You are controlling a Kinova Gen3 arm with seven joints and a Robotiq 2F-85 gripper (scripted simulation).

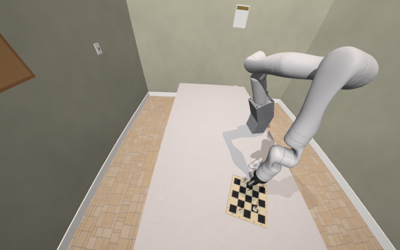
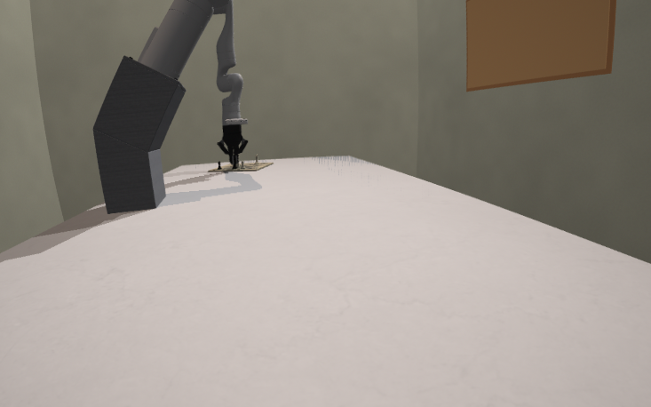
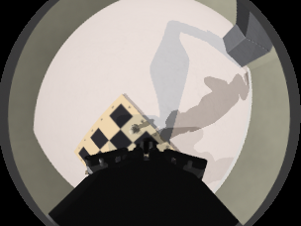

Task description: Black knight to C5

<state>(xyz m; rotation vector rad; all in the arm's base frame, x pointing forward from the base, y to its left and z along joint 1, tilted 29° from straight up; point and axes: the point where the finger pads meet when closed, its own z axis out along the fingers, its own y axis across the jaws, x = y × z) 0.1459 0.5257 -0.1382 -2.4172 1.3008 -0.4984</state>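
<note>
The black knight lies 20 mm below my hand. Round my hand: light piece 140 mm to the left, 70 mm ahead, 20 mm below; chessboard 80 mm to the left, 40 mm below, 10 mm ahead; black pawn 70 mm behind, 20 mm to the left, 20 mm below.
</note>
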